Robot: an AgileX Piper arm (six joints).
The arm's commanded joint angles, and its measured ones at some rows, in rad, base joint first. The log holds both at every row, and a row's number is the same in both.
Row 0, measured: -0.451, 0.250, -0.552, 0.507, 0.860, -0.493
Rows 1 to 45, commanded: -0.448, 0.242, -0.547, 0.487, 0.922, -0.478; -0.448, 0.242, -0.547, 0.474, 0.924, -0.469; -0.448, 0.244, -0.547, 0.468, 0.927, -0.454; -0.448, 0.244, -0.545, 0.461, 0.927, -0.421; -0.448, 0.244, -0.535, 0.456, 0.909, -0.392; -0.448, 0.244, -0.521, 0.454, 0.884, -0.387; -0.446, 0.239, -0.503, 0.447, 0.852, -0.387; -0.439, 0.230, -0.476, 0.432, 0.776, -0.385; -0.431, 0.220, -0.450, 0.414, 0.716, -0.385; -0.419, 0.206, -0.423, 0.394, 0.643, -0.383; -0.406, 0.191, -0.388, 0.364, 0.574, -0.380; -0.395, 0.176, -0.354, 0.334, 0.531, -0.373; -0.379, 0.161, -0.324, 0.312, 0.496, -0.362; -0.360, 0.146, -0.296, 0.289, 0.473, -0.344; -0.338, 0.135, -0.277, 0.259, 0.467, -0.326; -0.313, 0.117, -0.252, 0.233, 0.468, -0.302; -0.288, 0.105, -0.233, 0.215, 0.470, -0.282; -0.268, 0.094, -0.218, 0.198, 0.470, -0.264; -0.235, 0.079, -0.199, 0.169, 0.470, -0.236; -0.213, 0.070, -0.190, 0.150, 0.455, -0.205; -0.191, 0.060, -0.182, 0.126, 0.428, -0.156; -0.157, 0.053, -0.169, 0.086, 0.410, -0.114; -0.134, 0.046, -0.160, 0.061, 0.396, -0.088; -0.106, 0.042, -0.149, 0.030, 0.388, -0.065; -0.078, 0.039, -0.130, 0.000, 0.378, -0.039; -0.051, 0.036, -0.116, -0.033, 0.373, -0.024; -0.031, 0.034, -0.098, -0.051, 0.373, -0.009; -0.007, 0.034, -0.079, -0.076, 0.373, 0.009; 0.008, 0.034, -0.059, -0.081, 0.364, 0.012; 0.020, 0.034, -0.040, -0.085, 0.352, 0.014; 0.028, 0.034, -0.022, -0.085, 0.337, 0.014; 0.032, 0.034, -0.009, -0.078, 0.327, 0.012; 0.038, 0.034, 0.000, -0.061, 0.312, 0.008; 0.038, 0.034, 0.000, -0.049, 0.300, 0.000; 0.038, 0.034, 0.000, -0.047, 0.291, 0.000; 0.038, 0.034, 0.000, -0.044, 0.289, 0.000; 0.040, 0.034, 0.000, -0.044, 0.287, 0.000; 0.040, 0.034, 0.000, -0.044, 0.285, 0.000; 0.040, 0.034, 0.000, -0.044, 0.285, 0.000; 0.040, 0.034, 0.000, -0.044, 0.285, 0.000; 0.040, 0.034, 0.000, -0.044, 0.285, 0.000; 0.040, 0.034, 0.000, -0.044, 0.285, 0.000; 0.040, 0.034, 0.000, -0.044, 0.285, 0.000; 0.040, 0.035, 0.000, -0.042, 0.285, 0.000; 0.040, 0.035, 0.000, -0.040, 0.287, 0.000
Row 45, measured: 0.038, 0.039, -0.005, -0.048, 0.303, 0.000
